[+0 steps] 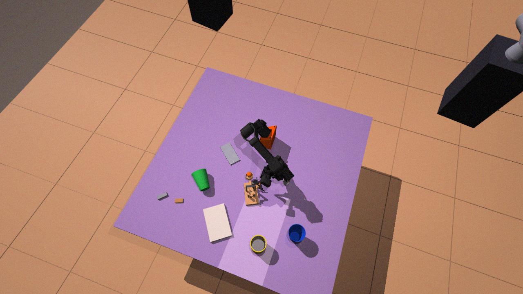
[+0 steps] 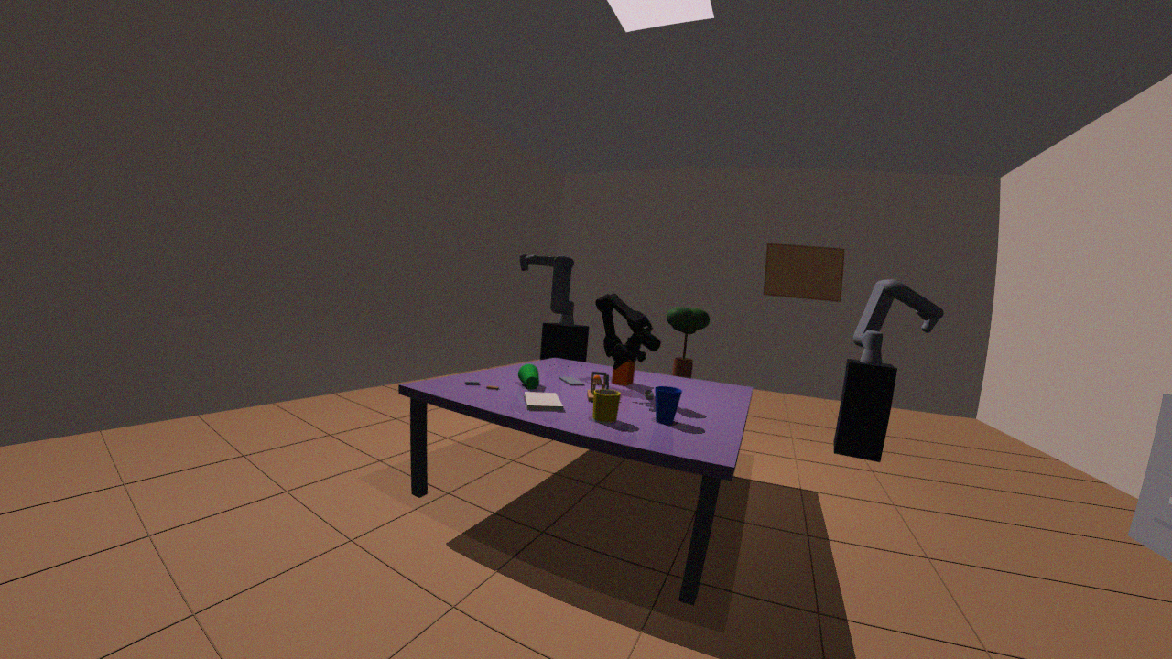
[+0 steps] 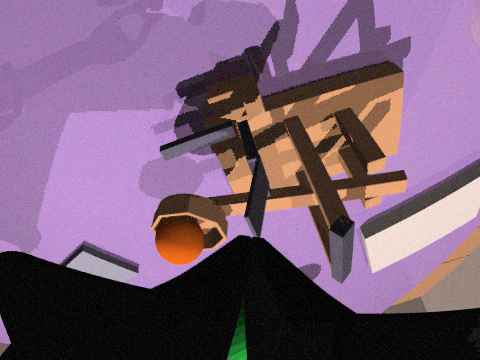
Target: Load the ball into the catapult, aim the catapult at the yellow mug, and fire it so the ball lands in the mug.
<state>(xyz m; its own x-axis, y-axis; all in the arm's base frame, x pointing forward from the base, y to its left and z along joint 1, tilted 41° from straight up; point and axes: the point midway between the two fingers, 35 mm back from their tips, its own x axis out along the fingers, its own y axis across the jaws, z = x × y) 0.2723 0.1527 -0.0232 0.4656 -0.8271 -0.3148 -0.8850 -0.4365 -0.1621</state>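
My gripper tip is now 8 cm to the left of the orange ball and 6 cm above it. The rest, counted from my gripper tip: grey slab: 28 cm to the right, 12 cm below, 9 cm behind; white ball: 14 cm to the left, 10 cm below, 9 cm behind; tan wooden catapult: 7 cm below, 5 cm ahead, 4 cm to the right.
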